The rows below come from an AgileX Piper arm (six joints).
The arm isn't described. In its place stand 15 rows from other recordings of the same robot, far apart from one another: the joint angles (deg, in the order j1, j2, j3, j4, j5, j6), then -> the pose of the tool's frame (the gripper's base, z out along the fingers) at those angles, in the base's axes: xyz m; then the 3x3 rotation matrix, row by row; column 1 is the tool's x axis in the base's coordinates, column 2 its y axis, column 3 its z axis.
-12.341 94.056 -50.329 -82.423 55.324 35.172 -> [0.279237, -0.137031, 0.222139], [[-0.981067, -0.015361, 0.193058], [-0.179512, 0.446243, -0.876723], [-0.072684, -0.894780, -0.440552]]
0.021 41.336 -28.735 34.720 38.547 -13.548 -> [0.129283, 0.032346, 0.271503], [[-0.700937, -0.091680, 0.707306], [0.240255, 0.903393, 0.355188], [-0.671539, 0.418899, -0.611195]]
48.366 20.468 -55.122 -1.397 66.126 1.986 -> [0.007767, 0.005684, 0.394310], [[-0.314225, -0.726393, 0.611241], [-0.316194, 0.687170, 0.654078], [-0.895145, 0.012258, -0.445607]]
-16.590 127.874 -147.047 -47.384 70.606 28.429 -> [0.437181, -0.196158, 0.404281], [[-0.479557, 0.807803, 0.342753], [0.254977, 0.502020, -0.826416], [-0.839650, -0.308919, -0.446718]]
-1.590 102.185 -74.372 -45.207 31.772 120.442 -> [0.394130, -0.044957, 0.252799], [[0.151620, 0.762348, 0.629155], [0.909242, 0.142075, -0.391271], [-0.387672, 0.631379, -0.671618]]
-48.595 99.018 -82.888 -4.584 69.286 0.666 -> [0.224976, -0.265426, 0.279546], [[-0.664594, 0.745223, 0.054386], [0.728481, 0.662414, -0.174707], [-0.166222, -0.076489, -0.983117]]
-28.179 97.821 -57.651 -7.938 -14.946 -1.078 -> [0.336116, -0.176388, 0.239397], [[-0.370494, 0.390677, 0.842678], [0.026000, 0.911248, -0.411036], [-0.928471, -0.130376, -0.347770]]
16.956 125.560 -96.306 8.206 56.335 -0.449 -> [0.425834, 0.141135, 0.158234], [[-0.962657, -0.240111, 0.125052], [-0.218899, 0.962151, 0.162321], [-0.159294, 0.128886, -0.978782]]
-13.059 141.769 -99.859 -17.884 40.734 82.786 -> [0.464060, -0.126360, 0.047801], [[-0.088324, 0.979405, 0.181560], [0.959703, 0.132489, -0.247825], [-0.266776, 0.152355, -0.951640]]
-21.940 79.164 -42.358 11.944 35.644 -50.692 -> [0.231366, -0.081365, 0.211069], [[-0.858575, -0.311911, 0.406892], [-0.355404, 0.934099, -0.033880], [-0.369509, -0.173700, -0.912848]]
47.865 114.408 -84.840 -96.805 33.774 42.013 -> [0.346078, 0.307667, 0.253926], [[0.096584, -0.341566, 0.934882], [-0.925553, 0.314654, 0.210581], [-0.366092, -0.885621, -0.285747]]
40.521 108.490 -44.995 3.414 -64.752 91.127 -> [0.281622, 0.234258, 0.186104], [[-0.611172, -0.054779, 0.789600], [0.789875, -0.106056, 0.604028], [0.050654, 0.992850, 0.108087]]
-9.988 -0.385 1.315 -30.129 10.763 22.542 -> [0.053791, -0.018135, 0.191106], [[-0.122678, 0.251293, 0.960105], [-0.104177, 0.958807, -0.264265], [-0.986964, -0.132441, -0.091445]]
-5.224 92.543 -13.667 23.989 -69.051 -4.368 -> [0.221393, -0.054937, 0.158926], [[-0.076885, 0.467641, 0.880568], [0.082699, 0.883130, -0.461781], [-0.993604, 0.037318, -0.106573]]
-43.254 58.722 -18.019 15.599 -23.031 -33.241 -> [0.132436, -0.137745, 0.234878], [[-0.404229, 0.660849, 0.632359], [-0.060418, 0.670559, -0.739392], [-0.912660, -0.337089, -0.231132]]
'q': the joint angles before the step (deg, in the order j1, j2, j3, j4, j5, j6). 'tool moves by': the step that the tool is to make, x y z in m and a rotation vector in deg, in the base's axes. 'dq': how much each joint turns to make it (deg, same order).
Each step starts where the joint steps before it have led.
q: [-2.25 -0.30 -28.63 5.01 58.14 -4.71]
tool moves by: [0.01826 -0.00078 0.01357 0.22 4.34 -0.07]
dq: [0.00 7.85 -2.62 0.00 -0.89 0.01]
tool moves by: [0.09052 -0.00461 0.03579 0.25 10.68 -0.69]
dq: [0.01 27.96 -10.27 -0.40 -7.03 0.01]
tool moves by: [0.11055 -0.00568 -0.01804 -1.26 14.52 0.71]
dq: [-0.01 28.34 -10.57 -0.89 -3.24 -1.37]
